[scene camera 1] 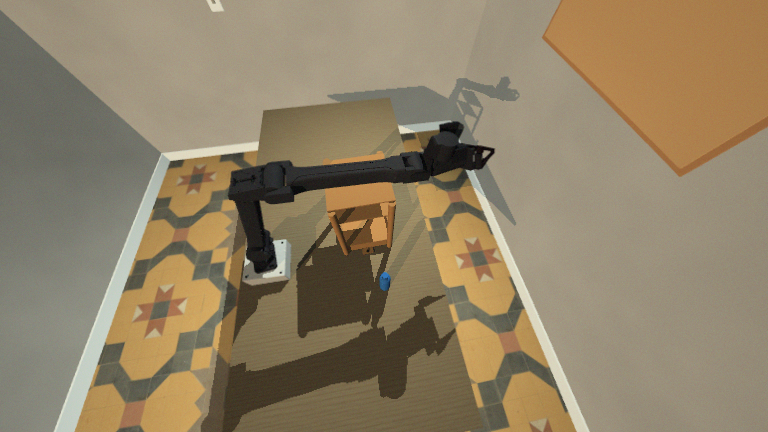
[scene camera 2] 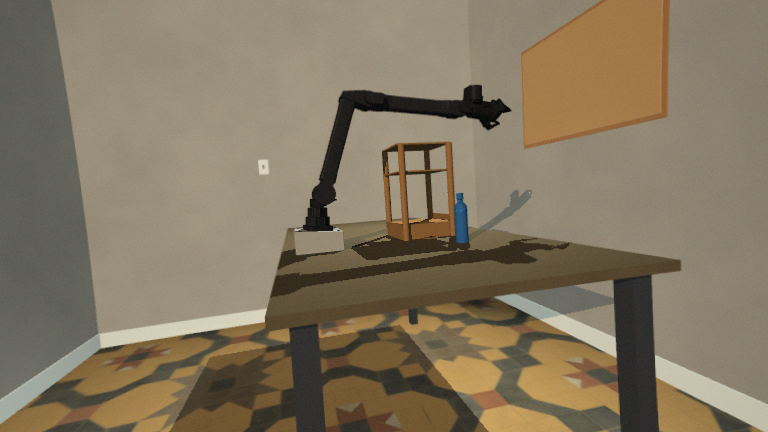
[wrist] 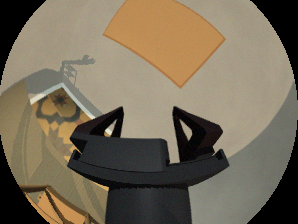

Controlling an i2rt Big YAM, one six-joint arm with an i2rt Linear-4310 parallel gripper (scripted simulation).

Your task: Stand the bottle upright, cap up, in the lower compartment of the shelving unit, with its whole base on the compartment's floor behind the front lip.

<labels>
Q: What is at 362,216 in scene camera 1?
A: A shelving unit.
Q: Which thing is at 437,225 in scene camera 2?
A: A shelving unit.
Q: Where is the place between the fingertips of my gripper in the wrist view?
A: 148,110
</labels>
